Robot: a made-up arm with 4 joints. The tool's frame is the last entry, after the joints.
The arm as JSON. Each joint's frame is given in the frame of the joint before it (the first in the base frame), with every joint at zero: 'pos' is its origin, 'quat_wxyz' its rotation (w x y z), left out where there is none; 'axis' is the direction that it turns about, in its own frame. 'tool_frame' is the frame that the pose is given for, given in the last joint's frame.
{
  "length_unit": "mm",
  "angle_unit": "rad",
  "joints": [
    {
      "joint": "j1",
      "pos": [
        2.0,
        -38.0,
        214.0
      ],
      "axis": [
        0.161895,
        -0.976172,
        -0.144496
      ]
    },
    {
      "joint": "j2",
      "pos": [
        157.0,
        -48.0,
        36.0
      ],
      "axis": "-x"
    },
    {
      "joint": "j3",
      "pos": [
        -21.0,
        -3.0,
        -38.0
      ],
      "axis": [
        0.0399,
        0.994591,
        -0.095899
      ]
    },
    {
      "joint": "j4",
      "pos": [
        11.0,
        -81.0,
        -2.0
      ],
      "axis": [
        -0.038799,
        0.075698,
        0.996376
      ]
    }
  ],
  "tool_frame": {
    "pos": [
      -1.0,
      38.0,
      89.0
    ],
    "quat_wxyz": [
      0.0,
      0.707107,
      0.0,
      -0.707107
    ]
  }
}
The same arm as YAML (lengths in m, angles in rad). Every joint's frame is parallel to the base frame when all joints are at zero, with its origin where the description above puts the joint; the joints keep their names.
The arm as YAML. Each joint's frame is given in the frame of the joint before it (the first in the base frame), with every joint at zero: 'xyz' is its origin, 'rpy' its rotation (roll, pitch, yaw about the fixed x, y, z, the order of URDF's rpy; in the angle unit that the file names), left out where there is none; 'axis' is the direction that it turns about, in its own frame. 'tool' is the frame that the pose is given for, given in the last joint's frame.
units:
  length: m
  angle: rad
joints:
  - name: j1
    type: revolute
    origin:
      xyz: [0.002, -0.038, 0.214]
    axis: [0.161895, -0.976172, -0.144496]
  - name: j2
    type: revolute
    origin:
      xyz: [0.157, -0.048, 0.036]
    axis: "-x"
  - name: j3
    type: revolute
    origin:
      xyz: [-0.021, -0.003, -0.038]
    axis: [0.0399, 0.994591, -0.095899]
  - name: j4
    type: revolute
    origin:
      xyz: [0.011, -0.081, -0.002]
    axis: [-0.038799, 0.075698, 0.996376]
tool:
  origin:
    xyz: [-0.001, 0.038, 0.089]
    rpy: [3.1416, 1.5708, 0.0]

